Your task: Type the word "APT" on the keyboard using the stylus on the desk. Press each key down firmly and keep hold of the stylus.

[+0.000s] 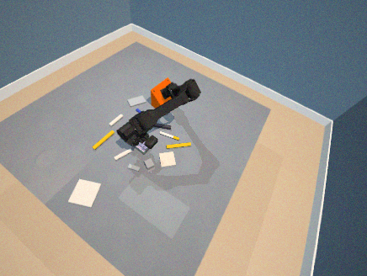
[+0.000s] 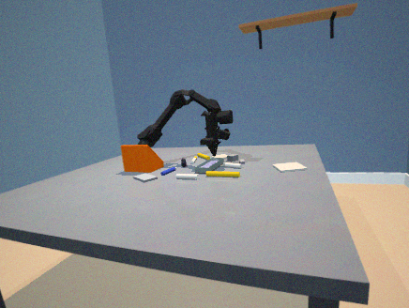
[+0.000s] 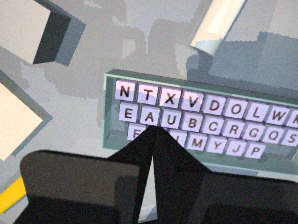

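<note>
Now: gripper tip 6 cm to the left of the keyboard and 3 cm above it. From my gripper tip the other things lie so: blue stylus 16 cm behind, 15 cm to the right, 4 cm below; then stylus tip 16 cm behind, 11 cm to the right, 4 cm below; then dark bar 17 cm behind, 2 cm to the right, 3 cm below.
</note>
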